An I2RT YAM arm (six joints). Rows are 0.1 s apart.
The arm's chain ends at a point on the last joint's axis. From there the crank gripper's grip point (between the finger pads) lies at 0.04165 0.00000 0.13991 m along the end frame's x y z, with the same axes.
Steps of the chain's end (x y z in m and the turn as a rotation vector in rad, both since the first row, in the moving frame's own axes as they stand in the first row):
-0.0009, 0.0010, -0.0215, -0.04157, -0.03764, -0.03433
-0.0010, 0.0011, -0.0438, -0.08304, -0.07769, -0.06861
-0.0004, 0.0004, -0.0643, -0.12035, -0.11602, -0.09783
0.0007, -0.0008, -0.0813, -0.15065, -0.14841, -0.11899
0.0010, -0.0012, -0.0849, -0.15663, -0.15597, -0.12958
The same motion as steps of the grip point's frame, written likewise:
-0.0061, 0.0055, -0.0201, -0.04157, -0.03764, -0.03433
-0.0117, 0.0103, -0.0414, -0.08304, -0.07769, -0.06861
-0.0162, 0.0142, -0.0612, -0.12035, -0.11602, -0.09783
-0.0194, 0.0169, -0.0779, -0.15065, -0.14841, -0.11899
-0.0200, 0.0170, -0.0815, -0.15663, -0.15597, -0.12958

